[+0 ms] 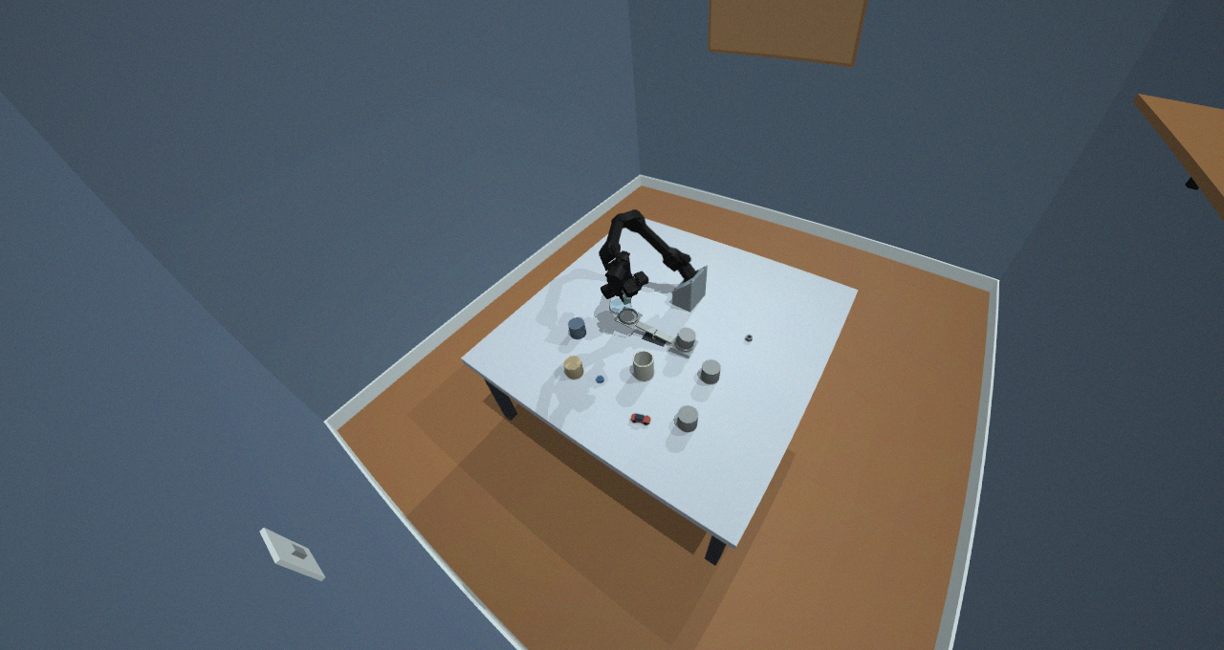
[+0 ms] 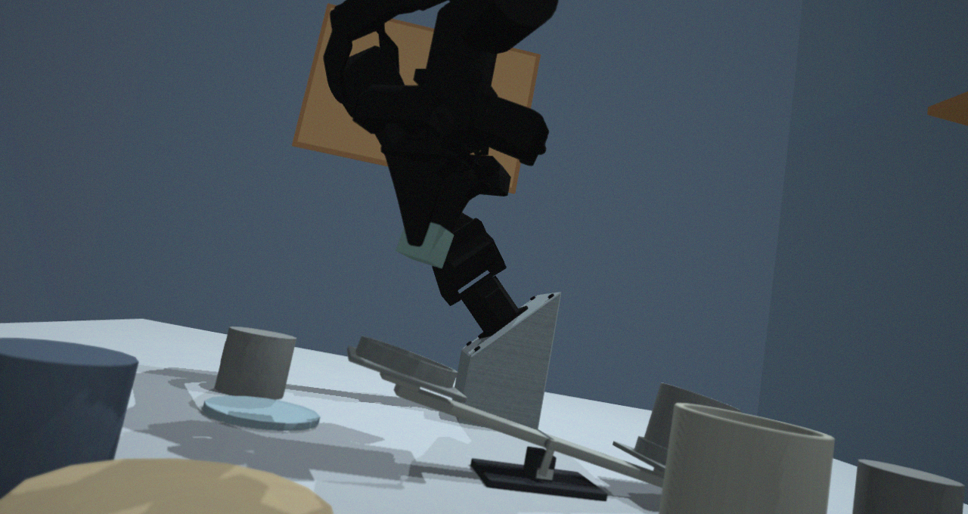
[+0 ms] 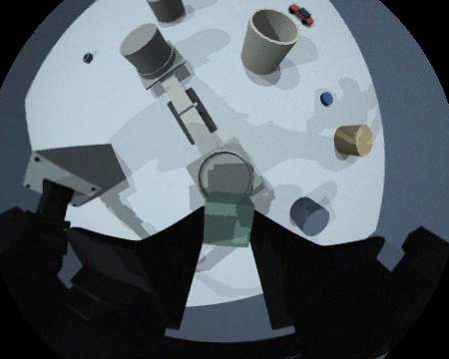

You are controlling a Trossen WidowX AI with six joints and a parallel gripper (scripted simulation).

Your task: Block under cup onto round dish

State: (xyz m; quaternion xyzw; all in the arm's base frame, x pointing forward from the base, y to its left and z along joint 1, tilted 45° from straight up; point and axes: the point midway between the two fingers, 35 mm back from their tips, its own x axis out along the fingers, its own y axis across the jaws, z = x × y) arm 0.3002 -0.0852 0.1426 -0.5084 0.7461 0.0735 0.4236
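Now: the light blue round dish 170 mm below my gripper tip, 100 mm to the right of it and 100 mm behind it. The rest, counted from my gripper tip: dark blue cylinder: 190 mm to the right, 130 mm below, 110 mm ahead; green block: 10 mm above; yellow ring-shaped cylinder: 200 mm behind, 140 mm below, 130 mm to the right.
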